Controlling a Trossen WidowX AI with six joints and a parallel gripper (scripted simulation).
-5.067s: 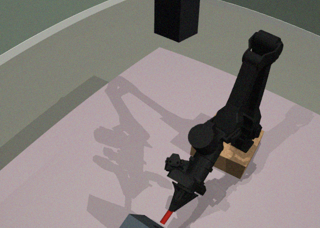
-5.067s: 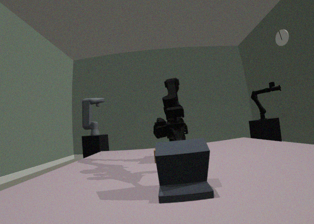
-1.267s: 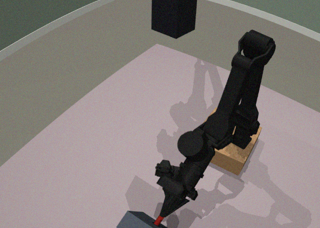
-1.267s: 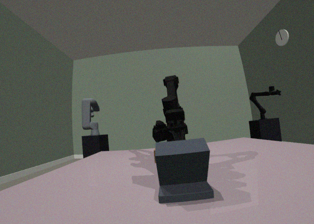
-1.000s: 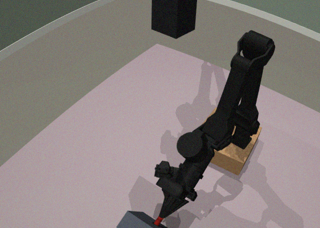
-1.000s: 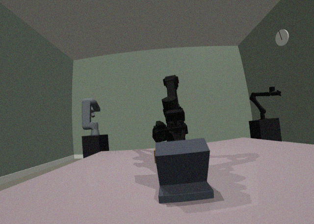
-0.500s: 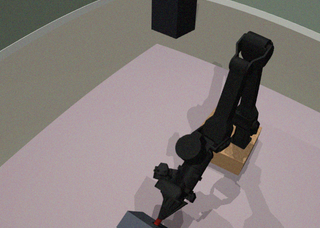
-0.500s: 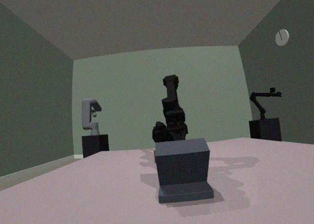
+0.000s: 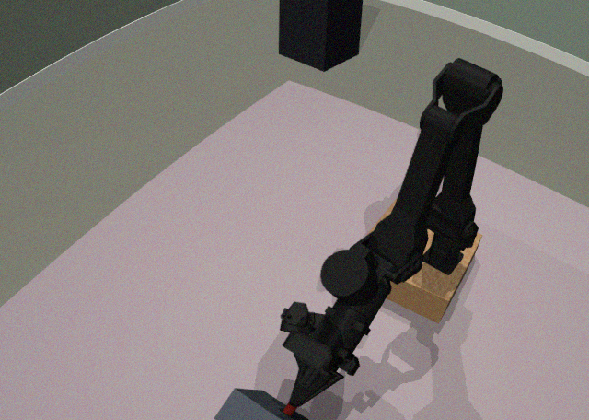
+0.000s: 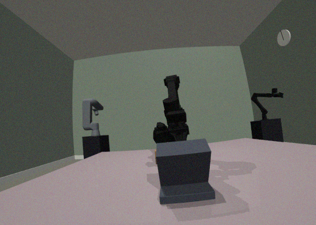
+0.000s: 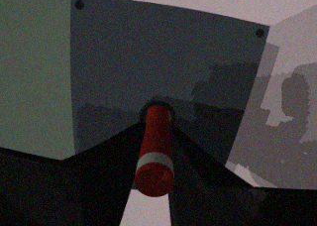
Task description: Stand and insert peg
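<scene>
The red peg lies 20 mm behind my gripper tip and 10 mm above it. From my gripper tip the other things lie so: sloped panel: 40 mm ahead, 20 mm below.
</scene>
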